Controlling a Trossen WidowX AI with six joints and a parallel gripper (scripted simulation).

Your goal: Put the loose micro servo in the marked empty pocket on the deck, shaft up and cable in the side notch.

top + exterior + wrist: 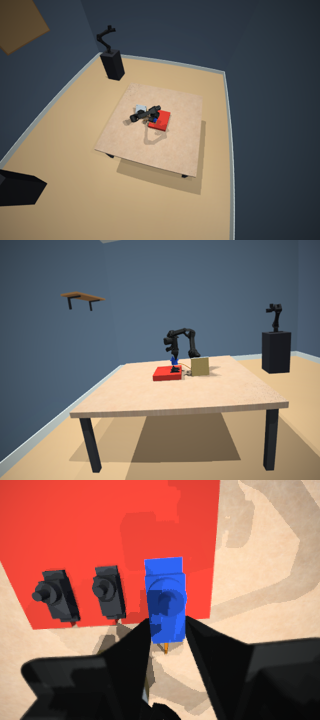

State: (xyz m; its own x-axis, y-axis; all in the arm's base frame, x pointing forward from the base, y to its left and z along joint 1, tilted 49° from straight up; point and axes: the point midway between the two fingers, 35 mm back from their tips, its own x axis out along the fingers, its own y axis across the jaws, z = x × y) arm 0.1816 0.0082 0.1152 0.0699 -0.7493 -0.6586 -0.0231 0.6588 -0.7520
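Now: the red deck 120 mm ahead of my gripper tip, 80 mm to the left of it and 100 mm below it.
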